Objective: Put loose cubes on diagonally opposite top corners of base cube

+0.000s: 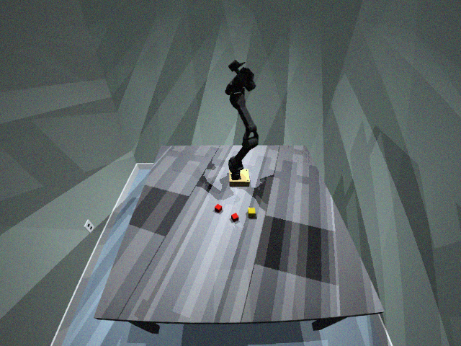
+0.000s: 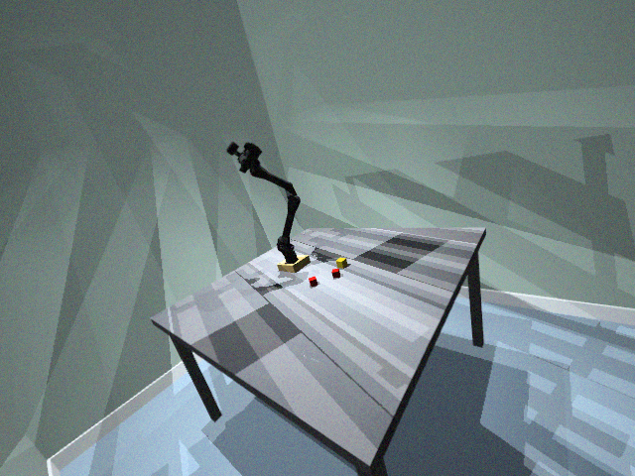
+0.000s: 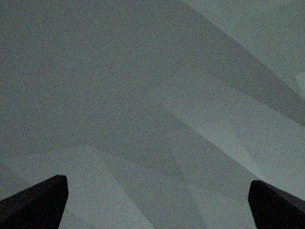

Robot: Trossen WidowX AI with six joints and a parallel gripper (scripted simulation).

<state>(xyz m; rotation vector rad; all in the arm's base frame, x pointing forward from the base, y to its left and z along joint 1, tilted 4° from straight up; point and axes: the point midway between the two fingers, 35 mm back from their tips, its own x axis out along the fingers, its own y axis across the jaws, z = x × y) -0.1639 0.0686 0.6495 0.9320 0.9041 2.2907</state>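
Now: the yellow base cube 670 mm below my gripper tip, 520 mm ahead of it and 80 mm to the right of it.
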